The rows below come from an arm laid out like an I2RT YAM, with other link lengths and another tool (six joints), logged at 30 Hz.
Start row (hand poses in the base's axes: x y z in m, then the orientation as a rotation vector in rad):
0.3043 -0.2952 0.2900 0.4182 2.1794 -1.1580
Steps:
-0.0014 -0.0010 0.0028 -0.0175 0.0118 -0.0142
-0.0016 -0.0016 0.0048 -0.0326 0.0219 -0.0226
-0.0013 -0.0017 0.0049 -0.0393 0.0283 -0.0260
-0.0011 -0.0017 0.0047 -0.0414 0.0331 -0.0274
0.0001 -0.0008 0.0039 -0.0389 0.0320 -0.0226
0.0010 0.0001 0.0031 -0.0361 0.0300 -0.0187
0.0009 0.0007 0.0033 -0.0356 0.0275 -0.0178
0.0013 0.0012 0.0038 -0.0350 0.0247 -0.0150
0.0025 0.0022 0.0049 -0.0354 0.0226 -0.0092
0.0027 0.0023 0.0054 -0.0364 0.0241 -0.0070
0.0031 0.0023 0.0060 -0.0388 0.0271 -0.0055
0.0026 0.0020 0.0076 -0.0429 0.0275 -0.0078
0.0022 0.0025 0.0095 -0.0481 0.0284 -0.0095
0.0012 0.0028 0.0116 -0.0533 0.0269 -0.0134
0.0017 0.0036 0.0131 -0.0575 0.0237 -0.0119
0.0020 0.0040 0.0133 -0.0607 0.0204 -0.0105
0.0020 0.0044 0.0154 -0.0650 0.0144 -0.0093
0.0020 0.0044 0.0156 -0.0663 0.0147 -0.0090
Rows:
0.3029 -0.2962 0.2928 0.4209 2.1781 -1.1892
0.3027 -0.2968 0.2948 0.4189 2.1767 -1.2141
0.3030 -0.2969 0.2949 0.4167 2.1776 -1.2258
0.3032 -0.2969 0.2947 0.4150 2.1803 -1.2309
0.3044 -0.2960 0.2939 0.4111 2.1810 -1.2252
0.3053 -0.2951 0.2931 0.4089 2.1811 -1.2193
0.3052 -0.2945 0.2933 0.4094 2.1793 -1.2171
0.3056 -0.2940 0.2938 0.4078 2.1773 -1.2137
0.3068 -0.2930 0.2949 0.4021 2.1751 -1.2100
0.3070 -0.2929 0.2954 0.3984 2.1756 -1.2105
0.3074 -0.2929 0.2960 0.3942 2.1765 -1.2135
0.3069 -0.2932 0.2976 0.3948 2.1741 -1.2192
0.3065 -0.2927 0.2995 0.3940 2.1713 -1.2259
0.3055 -0.2924 0.3016 0.3969 2.1665 -1.2328
0.3060 -0.2916 0.3031 0.3950 2.1609 -1.2348
0.3063 -0.2912 0.3033 0.3937 2.1558 -1.2358
0.3063 -0.2908 0.3054 0.3935 2.1477 -1.2369
0.3063 -0.2908 0.3056 0.3924 2.1471 -1.2382

